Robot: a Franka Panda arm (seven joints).
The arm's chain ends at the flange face. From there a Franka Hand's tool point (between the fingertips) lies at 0.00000 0.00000 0.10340 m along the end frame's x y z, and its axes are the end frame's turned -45 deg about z.
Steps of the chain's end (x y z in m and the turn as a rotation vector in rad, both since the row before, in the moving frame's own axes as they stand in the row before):
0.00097, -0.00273, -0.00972, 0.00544, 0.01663, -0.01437
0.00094, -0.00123, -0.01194, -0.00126, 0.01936, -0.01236
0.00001, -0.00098, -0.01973, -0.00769, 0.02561, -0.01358
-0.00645, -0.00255, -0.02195, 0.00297, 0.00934, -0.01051
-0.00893, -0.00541, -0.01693, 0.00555, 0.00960, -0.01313
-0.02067, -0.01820, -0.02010, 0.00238, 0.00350, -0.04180
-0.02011, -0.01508, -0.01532, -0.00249, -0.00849, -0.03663
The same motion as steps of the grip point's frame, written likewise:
0.00424, -0.00044, -0.00974, -0.00791, 0.01561, -0.01437
0.00287, 0.00129, -0.01196, -0.01458, 0.01280, -0.01236
0.00203, 0.00174, -0.01977, -0.02355, 0.01267, -0.01358
-0.00186, -0.00590, -0.02195, -0.00450, 0.00870, -0.01051
-0.00138, -0.00985, -0.01694, -0.00286, 0.01071, -0.01313
-0.00132, -0.02741, -0.02010, -0.00079, 0.00416, -0.04180
-0.00437, -0.02531, -0.01532, 0.00424, -0.00776, -0.03663

